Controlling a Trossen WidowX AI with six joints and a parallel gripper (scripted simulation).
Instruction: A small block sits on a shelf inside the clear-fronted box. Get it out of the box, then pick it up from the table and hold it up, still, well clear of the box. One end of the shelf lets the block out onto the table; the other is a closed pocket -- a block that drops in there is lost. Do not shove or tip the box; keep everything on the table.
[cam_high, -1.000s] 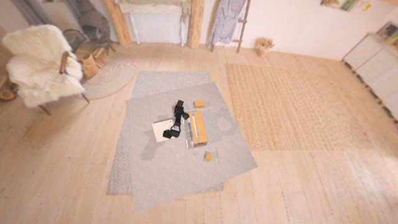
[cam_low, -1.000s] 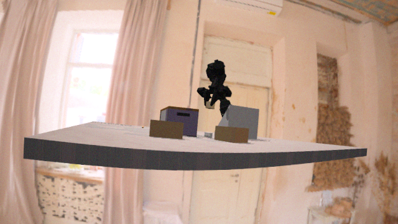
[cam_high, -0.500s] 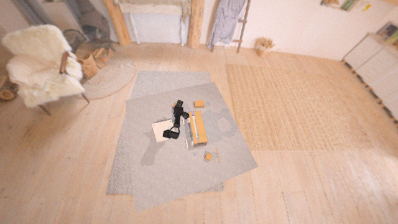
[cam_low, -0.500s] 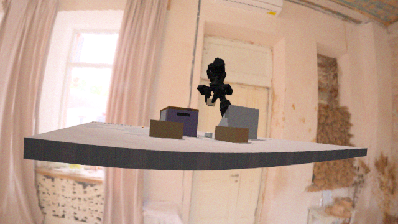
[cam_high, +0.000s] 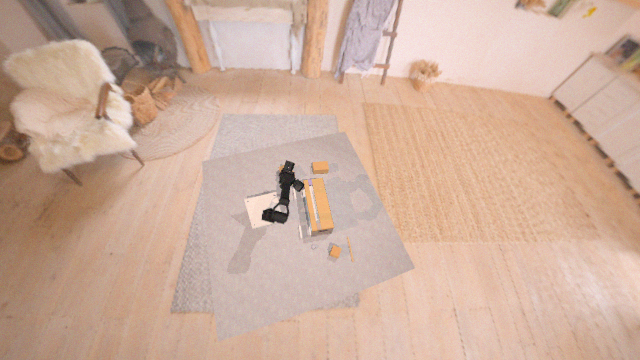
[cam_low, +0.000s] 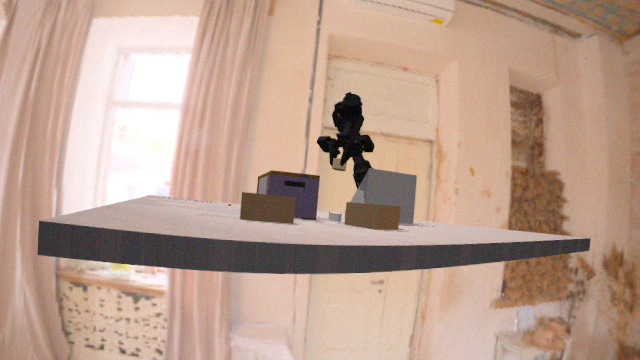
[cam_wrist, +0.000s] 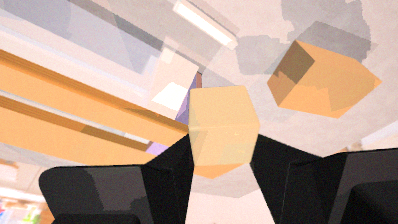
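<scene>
The yellow block lies 20 mm behind my gripper tip and 10 mm to the right of it. Also, from my gripper tip: thin orange stick (530 mm to the right, 210 mm ahead, 170 mm below).
</scene>
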